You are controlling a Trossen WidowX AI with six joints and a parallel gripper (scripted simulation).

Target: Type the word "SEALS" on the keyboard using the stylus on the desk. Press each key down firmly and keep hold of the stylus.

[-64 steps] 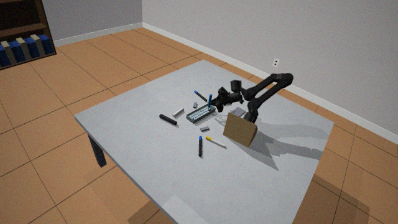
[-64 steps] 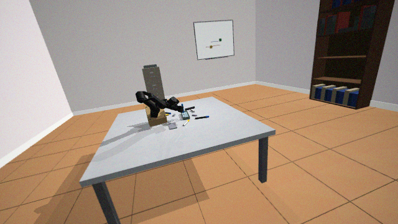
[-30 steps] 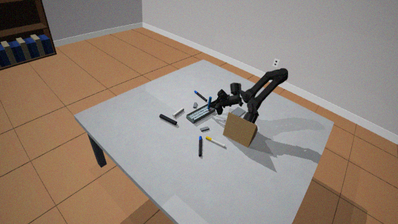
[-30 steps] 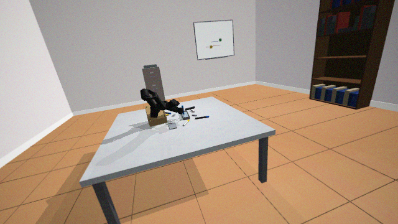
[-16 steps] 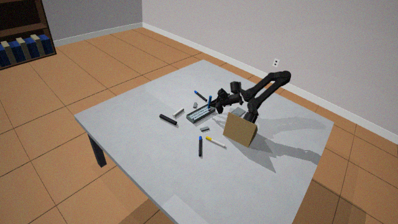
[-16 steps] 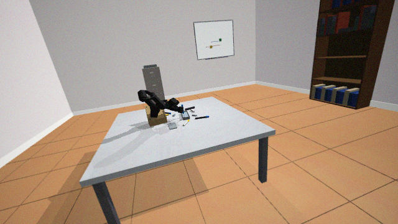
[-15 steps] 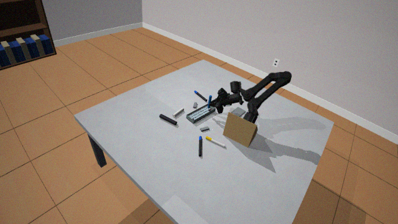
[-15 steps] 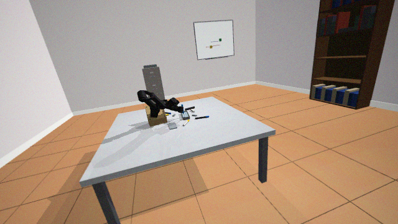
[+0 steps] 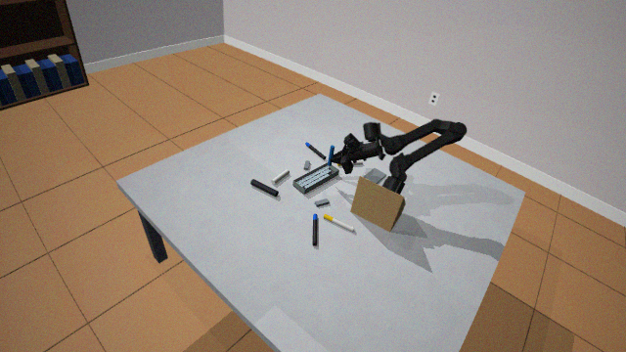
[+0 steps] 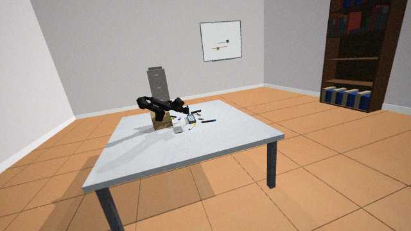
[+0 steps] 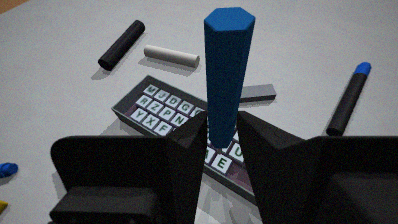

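Now: the b key 2 cm ahead of my gripper tip, 3 cm to the right of it and 9 cm below it. Round my gripper tip: blue stylus (2 cm below); white cylinder (12 cm ahead, 16 cm to the left, 9 cm below); grey block (12 cm behind, 17 cm to the right, 10 cm below).
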